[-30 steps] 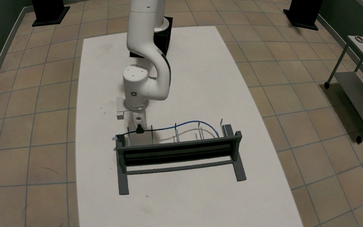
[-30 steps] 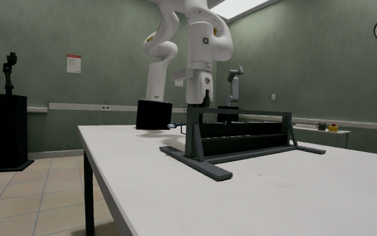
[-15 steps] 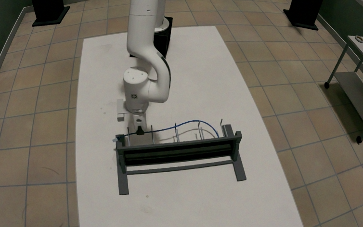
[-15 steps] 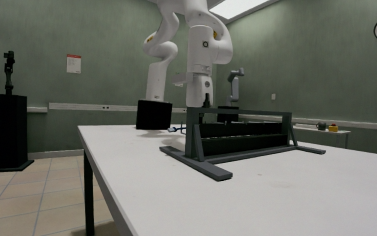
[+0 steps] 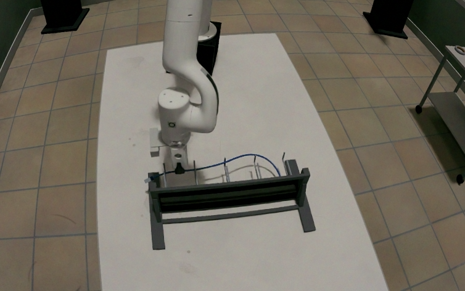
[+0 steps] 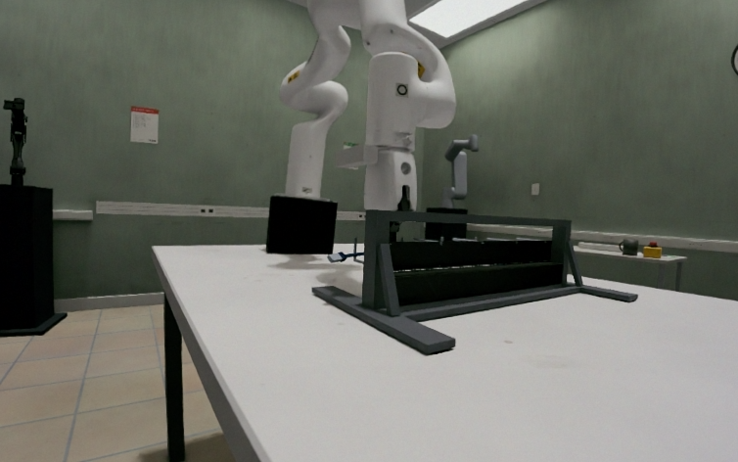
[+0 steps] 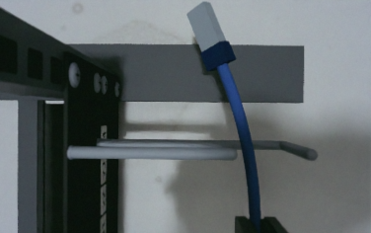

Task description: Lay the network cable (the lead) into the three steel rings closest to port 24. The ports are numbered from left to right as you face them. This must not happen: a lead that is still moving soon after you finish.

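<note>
Now: the grey plug 4 cm ahead of my hand, 10 cm to the right of it and 2 cm below it. From my hand the other things lie so: dark grey patch-panel rack: 8 cm ahead, 16 cm to the left, 2 cm below.
</note>
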